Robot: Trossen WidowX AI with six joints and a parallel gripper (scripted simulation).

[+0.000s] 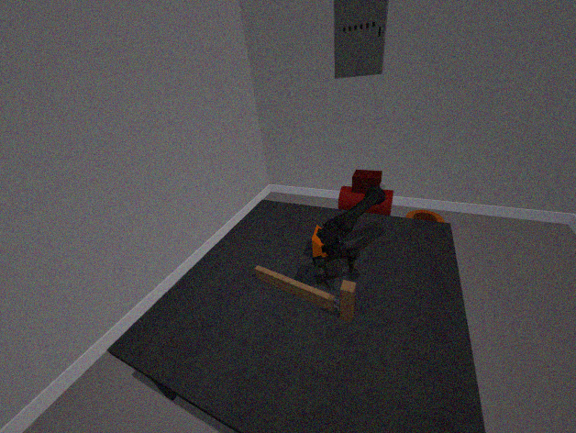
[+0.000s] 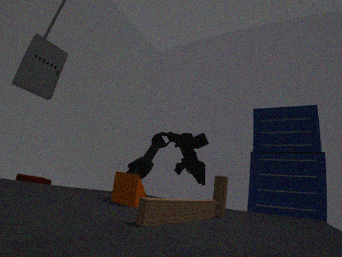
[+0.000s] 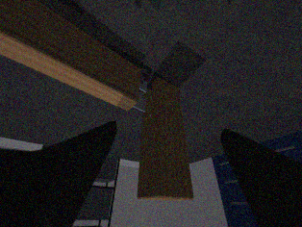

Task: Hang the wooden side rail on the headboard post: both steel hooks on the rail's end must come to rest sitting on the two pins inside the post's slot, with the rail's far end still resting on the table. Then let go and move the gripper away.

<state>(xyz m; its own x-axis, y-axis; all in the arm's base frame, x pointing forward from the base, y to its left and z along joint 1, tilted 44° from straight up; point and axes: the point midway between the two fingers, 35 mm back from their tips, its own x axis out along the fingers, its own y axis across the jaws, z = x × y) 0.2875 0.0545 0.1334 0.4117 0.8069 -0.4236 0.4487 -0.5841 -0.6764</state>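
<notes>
My gripper tip is 8 cm short of the headboard post, 5 cm above it and 4 cm to the right of it.
</notes>
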